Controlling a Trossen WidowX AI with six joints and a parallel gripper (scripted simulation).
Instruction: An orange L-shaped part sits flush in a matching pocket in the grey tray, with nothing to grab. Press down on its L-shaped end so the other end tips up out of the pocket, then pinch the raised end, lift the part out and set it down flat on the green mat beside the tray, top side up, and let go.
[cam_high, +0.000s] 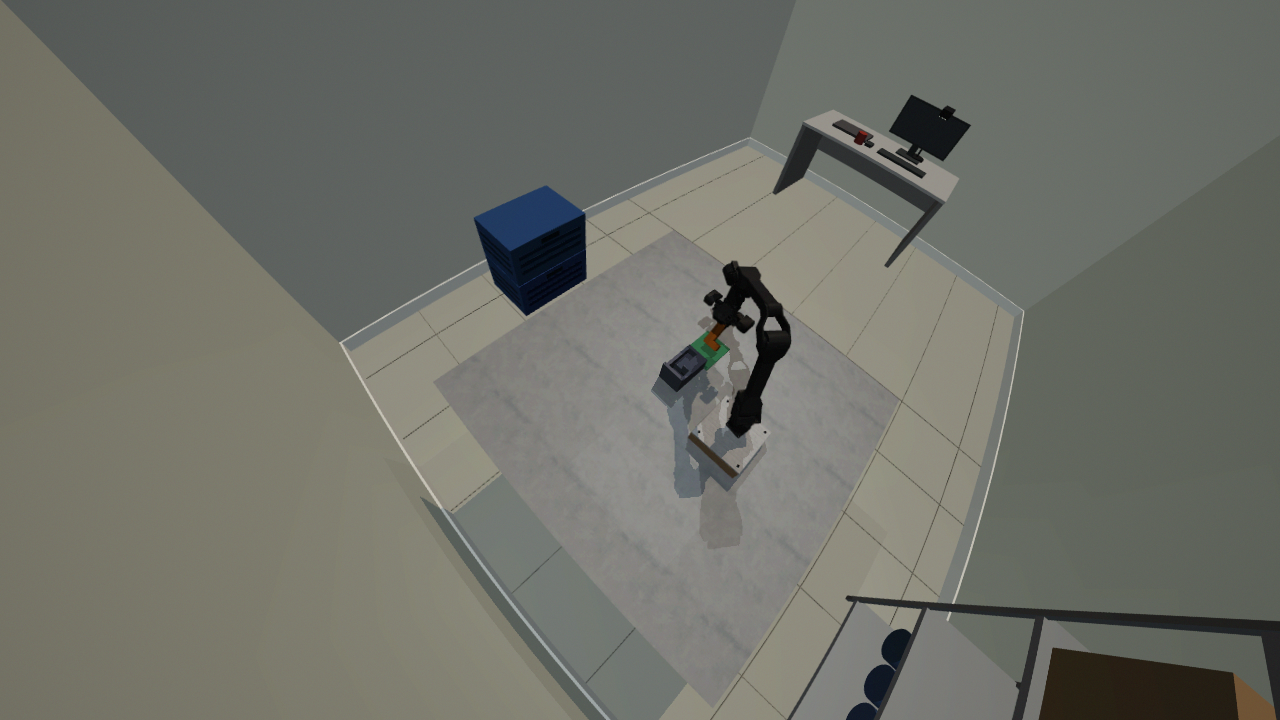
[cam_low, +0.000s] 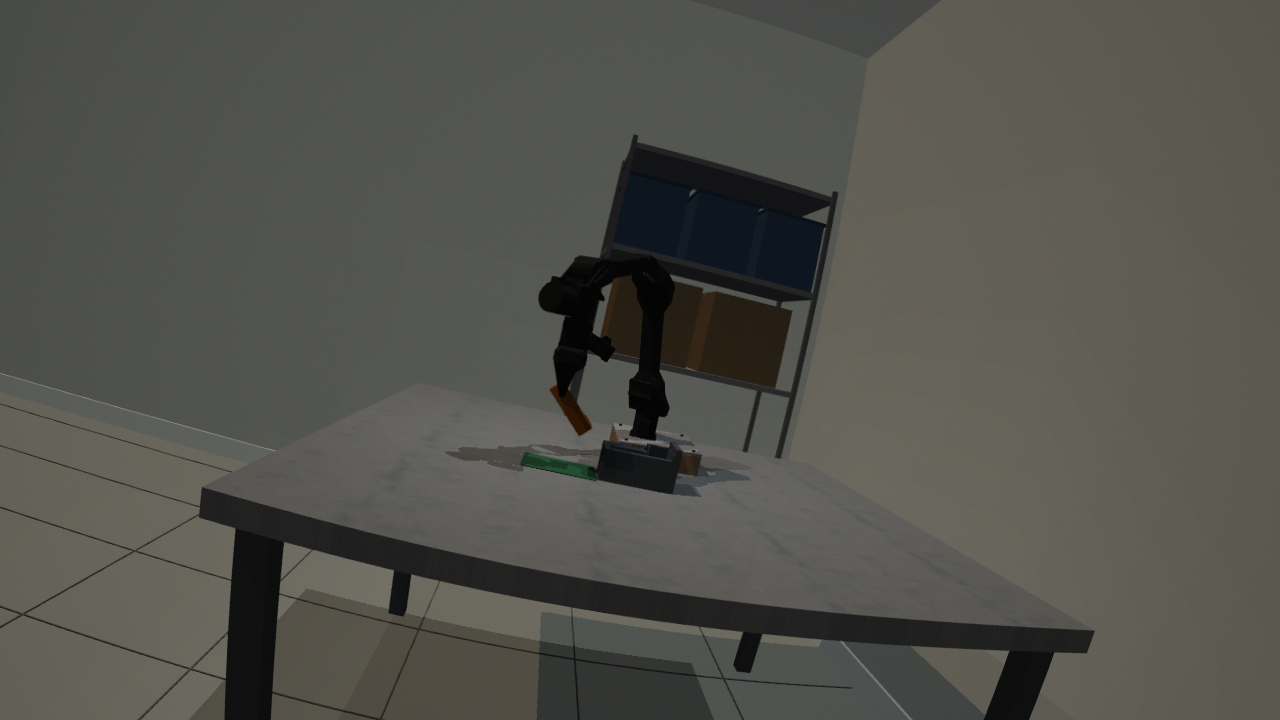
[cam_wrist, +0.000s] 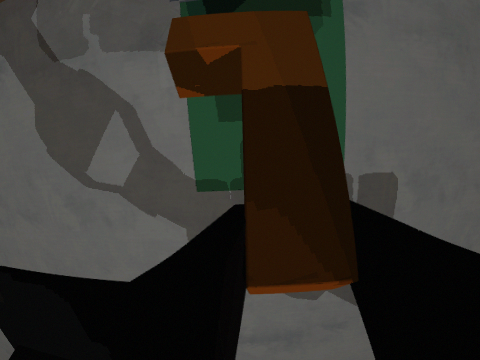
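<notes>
Now: gripper tip 16 cm above the green mat and 2 cm to the right of it. From my gripper tip the other things lie so: orange L-shaped part 3 cm to the left, 3 cm below, 2 cm behind; then grey tray 18 cm to the left, 15 cm below, 2 cm behind.
</notes>
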